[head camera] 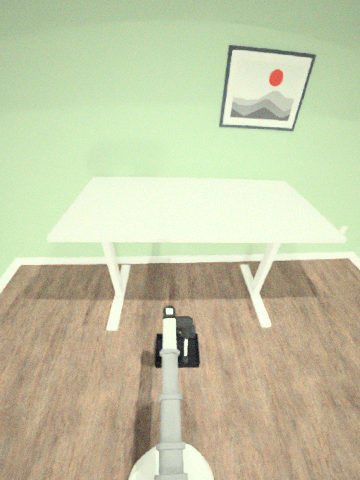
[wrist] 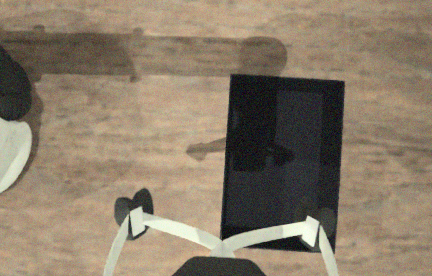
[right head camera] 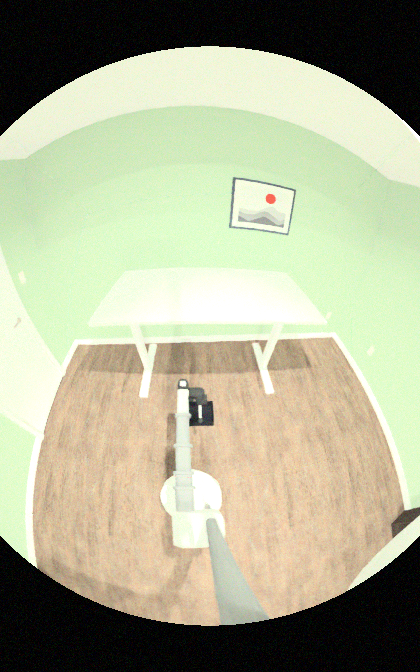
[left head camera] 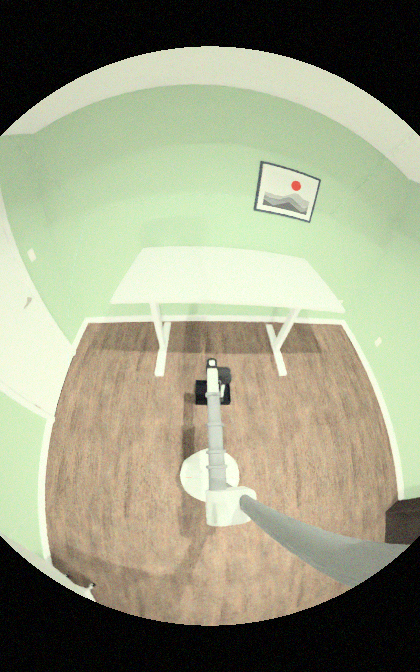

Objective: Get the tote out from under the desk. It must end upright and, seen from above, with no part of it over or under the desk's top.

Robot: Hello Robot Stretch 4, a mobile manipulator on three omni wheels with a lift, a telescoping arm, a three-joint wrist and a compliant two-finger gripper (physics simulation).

Labels:
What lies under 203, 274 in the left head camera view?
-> A white desk.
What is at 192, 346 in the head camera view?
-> A black tote.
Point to a framed picture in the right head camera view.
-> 257, 205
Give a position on a white desk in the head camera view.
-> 110, 209

